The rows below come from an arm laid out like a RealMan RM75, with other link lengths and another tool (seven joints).
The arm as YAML. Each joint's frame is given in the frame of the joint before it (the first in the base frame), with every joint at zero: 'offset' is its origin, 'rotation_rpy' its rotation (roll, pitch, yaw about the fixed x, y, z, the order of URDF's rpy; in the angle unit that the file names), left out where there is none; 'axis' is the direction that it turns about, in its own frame. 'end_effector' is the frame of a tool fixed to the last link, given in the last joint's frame.
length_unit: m
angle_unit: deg
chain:
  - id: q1
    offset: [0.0, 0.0, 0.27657]
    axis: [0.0, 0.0, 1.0]
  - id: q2
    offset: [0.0, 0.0, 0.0]
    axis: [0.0, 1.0, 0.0]
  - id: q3
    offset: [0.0, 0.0, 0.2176]
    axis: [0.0, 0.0, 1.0]
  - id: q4
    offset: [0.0, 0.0, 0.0]
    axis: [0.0, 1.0, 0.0]
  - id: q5
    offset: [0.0, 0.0, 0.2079]
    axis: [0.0, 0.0, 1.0]
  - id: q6
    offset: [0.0, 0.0, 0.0]
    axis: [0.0, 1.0, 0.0]
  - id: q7
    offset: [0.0, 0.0, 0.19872]
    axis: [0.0, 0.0, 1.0]
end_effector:
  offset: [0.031, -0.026, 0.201]
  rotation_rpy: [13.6, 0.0, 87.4]
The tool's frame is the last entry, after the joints.
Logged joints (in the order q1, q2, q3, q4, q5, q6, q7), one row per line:
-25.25 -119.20 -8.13 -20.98 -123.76 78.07 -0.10
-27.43 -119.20 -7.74 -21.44 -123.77 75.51 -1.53
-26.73 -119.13 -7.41 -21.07 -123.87 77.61 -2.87
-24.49 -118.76 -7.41 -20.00 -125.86 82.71 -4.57
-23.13 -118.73 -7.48 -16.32 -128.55 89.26 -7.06
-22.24 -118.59 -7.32 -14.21 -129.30 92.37 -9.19
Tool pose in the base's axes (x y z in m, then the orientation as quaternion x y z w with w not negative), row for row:
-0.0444 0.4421 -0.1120 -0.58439 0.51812 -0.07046 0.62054
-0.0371 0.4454 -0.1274 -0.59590 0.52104 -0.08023 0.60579
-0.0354 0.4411 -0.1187 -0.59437 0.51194 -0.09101 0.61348
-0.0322 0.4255 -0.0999 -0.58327 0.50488 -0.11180 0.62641
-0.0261 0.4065 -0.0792 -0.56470 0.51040 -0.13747 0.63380
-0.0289 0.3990 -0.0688 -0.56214 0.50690 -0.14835 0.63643
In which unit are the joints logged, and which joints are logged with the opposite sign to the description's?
The joints are logged in degrees. Opposite sign: q5.
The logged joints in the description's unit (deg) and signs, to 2 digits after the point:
-25.25 -119.20 -8.13 -20.98 123.76 78.07 -0.10
-27.43 -119.20 -7.74 -21.44 123.77 75.51 -1.53
-26.73 -119.13 -7.41 -21.07 123.87 77.61 -2.87
-24.49 -118.76 -7.41 -20.00 125.86 82.71 -4.57
-23.13 -118.73 -7.48 -16.32 128.55 89.26 -7.06
-22.24 -118.59 -7.32 -14.21 129.30 92.37 -9.19

